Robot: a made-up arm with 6 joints. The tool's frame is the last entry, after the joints.
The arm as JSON. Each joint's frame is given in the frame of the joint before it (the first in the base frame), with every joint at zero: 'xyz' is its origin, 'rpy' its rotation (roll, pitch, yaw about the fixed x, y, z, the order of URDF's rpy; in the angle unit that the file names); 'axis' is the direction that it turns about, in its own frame. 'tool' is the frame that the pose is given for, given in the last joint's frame.
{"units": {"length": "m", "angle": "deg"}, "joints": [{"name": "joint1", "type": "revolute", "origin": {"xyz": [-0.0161, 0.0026, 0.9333], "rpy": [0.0, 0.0, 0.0]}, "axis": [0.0, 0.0, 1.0]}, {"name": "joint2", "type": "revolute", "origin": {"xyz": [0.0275, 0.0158, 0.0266], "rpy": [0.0, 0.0, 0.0]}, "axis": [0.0, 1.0, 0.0]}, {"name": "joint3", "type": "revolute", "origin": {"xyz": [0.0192, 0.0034, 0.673], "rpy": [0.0, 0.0, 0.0]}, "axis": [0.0, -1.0, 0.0]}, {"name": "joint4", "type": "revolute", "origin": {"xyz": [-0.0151, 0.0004, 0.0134], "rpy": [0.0, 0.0, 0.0]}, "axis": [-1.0, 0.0, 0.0]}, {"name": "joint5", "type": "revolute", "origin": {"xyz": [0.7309, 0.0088, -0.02], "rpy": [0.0, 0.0, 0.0]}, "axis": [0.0, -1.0, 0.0]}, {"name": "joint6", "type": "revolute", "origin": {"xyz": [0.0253, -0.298, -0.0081], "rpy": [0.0, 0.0, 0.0]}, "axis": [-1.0, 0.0, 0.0]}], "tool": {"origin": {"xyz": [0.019, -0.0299, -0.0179], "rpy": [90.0, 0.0, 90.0]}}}
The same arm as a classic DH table. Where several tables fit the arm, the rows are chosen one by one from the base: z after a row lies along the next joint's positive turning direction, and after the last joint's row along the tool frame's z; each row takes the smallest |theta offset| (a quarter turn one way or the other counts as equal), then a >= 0, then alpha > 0; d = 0 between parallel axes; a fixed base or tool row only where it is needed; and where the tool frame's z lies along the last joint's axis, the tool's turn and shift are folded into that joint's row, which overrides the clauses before.
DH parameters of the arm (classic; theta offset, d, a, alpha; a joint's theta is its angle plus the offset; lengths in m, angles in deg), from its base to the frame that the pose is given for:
base (fixed): -9.17 0.0000 -0.0163 0.00
joint1: 9.17 0.9599 0.0275 -90.00
joint2: -88.37 0.0000 0.6733 180.00
joint3: 1.63 -0.0196 0.0134 -90.00
joint4: 0.00 -0.7158 -0.0200 90.00
joint5: 0.00 0.2892 -0.0081 -90.00
joint6: 59.09 0.0000 -0.0348 180.00
tool (fixed): -30.91 0.0443 0.0000 0.00

